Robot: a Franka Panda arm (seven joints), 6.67 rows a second.
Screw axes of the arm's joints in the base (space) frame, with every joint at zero. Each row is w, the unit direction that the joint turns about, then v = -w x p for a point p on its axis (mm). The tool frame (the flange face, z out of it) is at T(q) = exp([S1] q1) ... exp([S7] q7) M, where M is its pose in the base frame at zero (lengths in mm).
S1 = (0, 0, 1, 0, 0, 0)
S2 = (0, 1, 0, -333, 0, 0)
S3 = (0, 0, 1, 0, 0, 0)
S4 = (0, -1, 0, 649, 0, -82.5)
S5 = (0, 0, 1, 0, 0, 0)
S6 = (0, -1, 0, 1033, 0, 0)
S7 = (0, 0, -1, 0, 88, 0)
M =
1 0 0 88
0 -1 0 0
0 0 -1 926
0 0 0 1
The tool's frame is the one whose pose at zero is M.
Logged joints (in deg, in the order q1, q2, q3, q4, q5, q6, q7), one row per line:
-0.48 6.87 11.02 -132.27 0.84 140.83 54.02
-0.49 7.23 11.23 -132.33 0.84 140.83 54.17
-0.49 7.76 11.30 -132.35 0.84 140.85 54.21
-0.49 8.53 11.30 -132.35 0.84 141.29 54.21
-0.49 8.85 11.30 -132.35 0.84 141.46 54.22
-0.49 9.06 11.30 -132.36 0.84 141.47 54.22
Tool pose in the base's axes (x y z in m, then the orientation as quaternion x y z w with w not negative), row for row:
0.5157 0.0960 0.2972 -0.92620 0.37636 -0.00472 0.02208
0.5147 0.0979 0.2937 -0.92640 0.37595 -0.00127 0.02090
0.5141 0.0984 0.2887 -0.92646 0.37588 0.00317 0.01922
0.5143 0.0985 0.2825 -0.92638 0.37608 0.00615 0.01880
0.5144 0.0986 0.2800 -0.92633 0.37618 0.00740 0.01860
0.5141 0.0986 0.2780 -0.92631 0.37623 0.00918 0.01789
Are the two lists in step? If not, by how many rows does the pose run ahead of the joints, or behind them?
They are in step.
